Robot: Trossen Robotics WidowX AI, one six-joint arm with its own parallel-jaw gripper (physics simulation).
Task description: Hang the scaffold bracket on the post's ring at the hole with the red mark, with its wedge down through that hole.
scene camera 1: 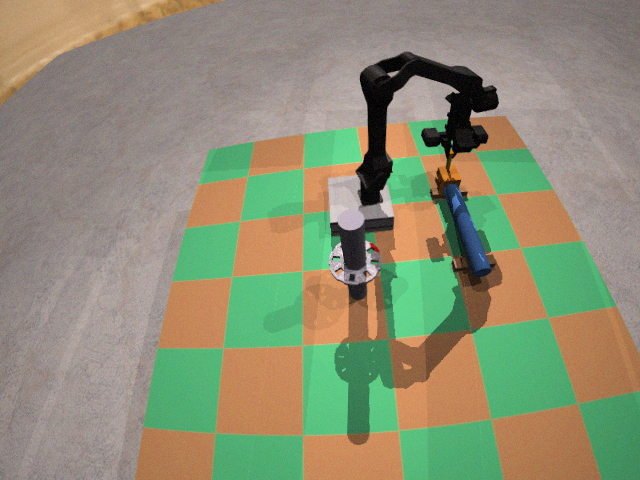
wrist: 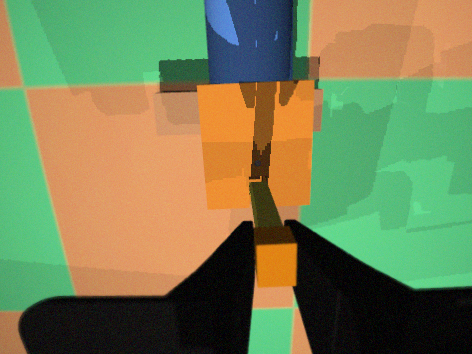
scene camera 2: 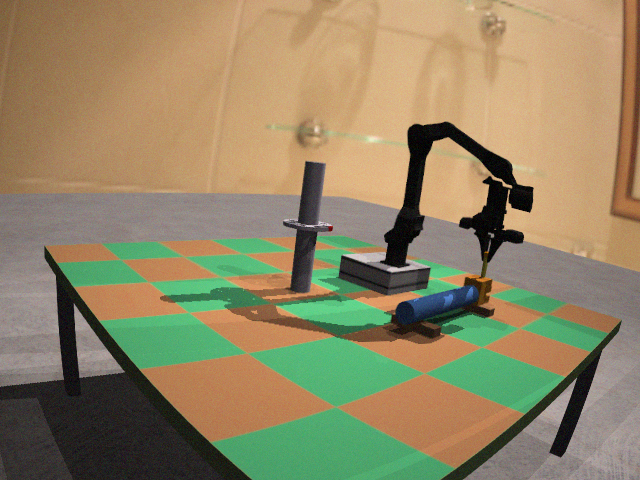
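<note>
The bracket is a blue tube [scene camera 1: 467, 232] [scene camera 2: 436, 303] [wrist: 250, 50] with an orange head [scene camera 1: 448, 177] [scene camera 2: 477, 289] [wrist: 227, 125], lying on two brown supports. My gripper [scene camera 1: 449, 153] [scene camera 2: 485, 256] [wrist: 268, 230] is shut on the wedge [scene camera 1: 448, 163] [scene camera 2: 484, 267] [wrist: 276, 264], a thin olive bar with an orange top block. The wedge stands up above the head; its lower end meets the head's top, and whether it is inside the slot is unclear. The grey post [scene camera 1: 353, 245] [scene camera 2: 311, 198] carries a flat holed ring [scene camera 1: 361, 280] [scene camera 2: 292, 223] with a red mark [scene camera 1: 375, 247] [scene camera 2: 330, 228] on the arm base's side.
The arm's base block [scene camera 1: 343, 198] [scene camera 2: 361, 273] stands behind the post, in scene camera 1. One brown support [scene camera 1: 460, 266] [scene camera 2: 430, 329] is under the tube's far end, another [scene camera 1: 436, 194] [scene camera 2: 484, 310] near the head. The checkered table [scene camera 1: 263, 387] [scene camera 2: 289, 444] carries everything.
</note>
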